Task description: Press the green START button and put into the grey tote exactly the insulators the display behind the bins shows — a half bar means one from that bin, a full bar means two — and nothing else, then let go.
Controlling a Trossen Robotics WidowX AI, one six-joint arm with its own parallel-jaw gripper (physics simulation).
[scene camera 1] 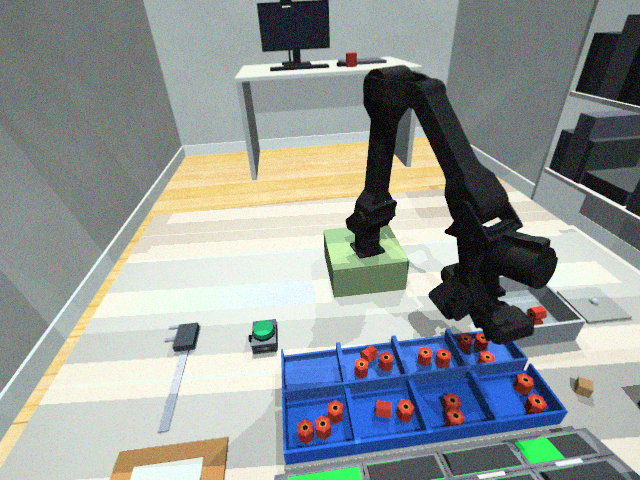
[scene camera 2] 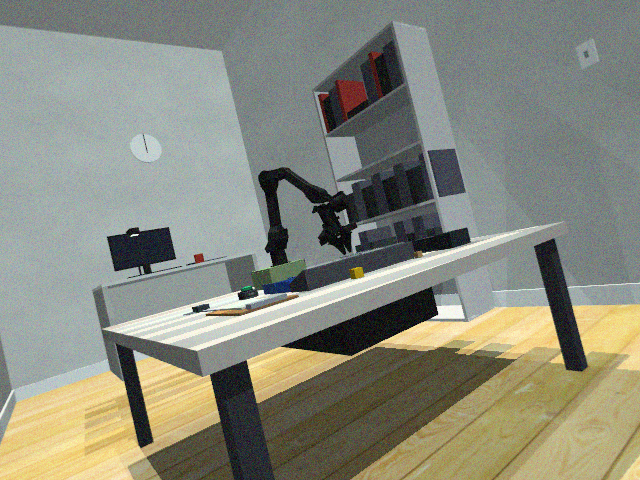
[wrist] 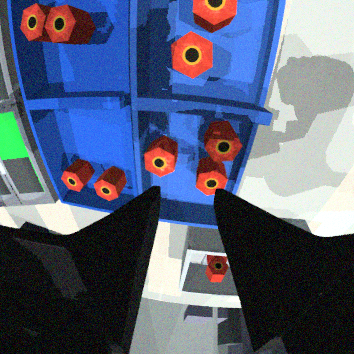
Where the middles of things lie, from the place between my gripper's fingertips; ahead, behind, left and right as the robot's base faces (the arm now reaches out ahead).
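Scene:
With the grey tote point(scene camera 1: 562, 324), my gripper is 16 cm to the right of it, 5 cm past it and 4 cm above it. Going by their middles, of the things named here the grey tote is the nearest to my gripper. The display point(scene camera 1: 605, 453) is 19 cm to the right of my hand and 17 cm ahead of it, and it is 4 cm below it. I find the dark box point(scene camera 2: 455, 238) 4 cm below my hand, 27 cm ahead of it and 21 cm to the left of it, while the grey square plate point(scene camera 1: 606, 310) is 32 cm to the left of my hand, 2 cm behind it and 6 cm below it.

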